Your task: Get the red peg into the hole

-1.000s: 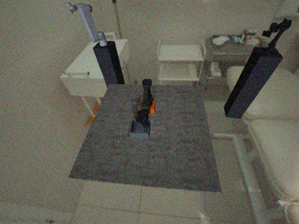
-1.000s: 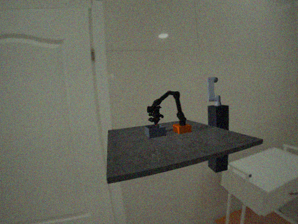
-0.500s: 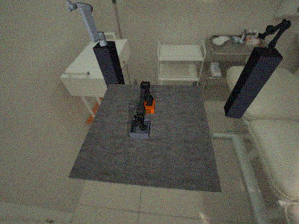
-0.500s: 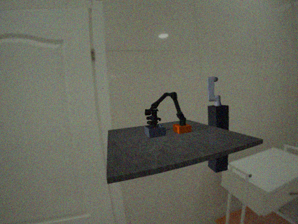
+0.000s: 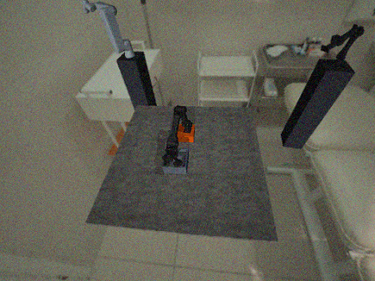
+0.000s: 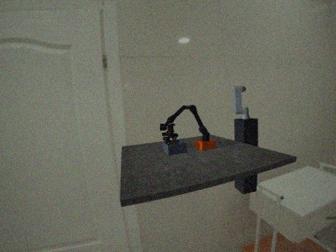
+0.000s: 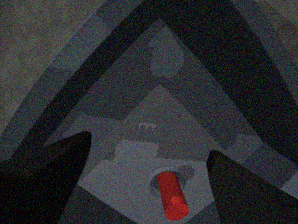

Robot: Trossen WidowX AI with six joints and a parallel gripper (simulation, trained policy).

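Now: the red peg 30 mm behind my gripper tip, 20 mm below it and 10 mm to the left of it. The rest, counted from my gripper tip: grey-blue box: 40 mm below, 30 mm behind, 10 mm to the left.
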